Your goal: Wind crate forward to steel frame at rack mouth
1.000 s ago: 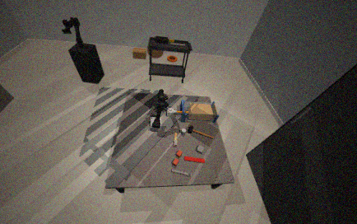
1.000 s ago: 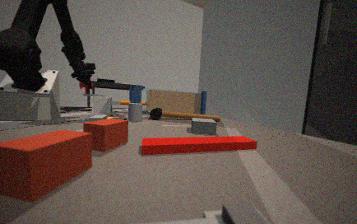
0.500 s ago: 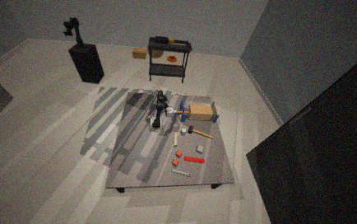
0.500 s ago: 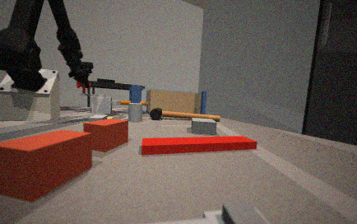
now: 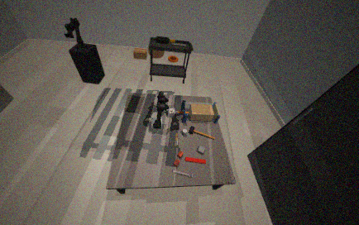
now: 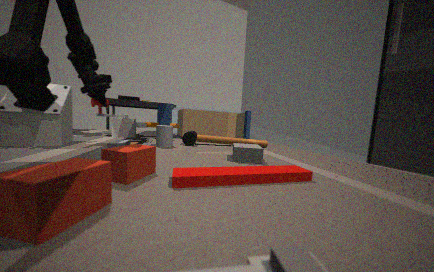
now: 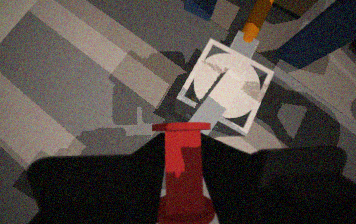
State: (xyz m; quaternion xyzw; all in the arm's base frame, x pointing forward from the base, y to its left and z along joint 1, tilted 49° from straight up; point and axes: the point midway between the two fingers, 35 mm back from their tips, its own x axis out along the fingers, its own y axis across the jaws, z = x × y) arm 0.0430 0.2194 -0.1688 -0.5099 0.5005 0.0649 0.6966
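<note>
The winch handle lies 20 mm ahead of my gripper tip, 10 mm to the right of it and 30 mm below it. Also, from my gripper tip: red knob 10 mm behind, 10 mm to the right; grey winch 70 mm ahead, 20 mm to the right, 100 mm below; blue frame 240 mm ahead, 10 mm to the left, 30 mm below.
</note>
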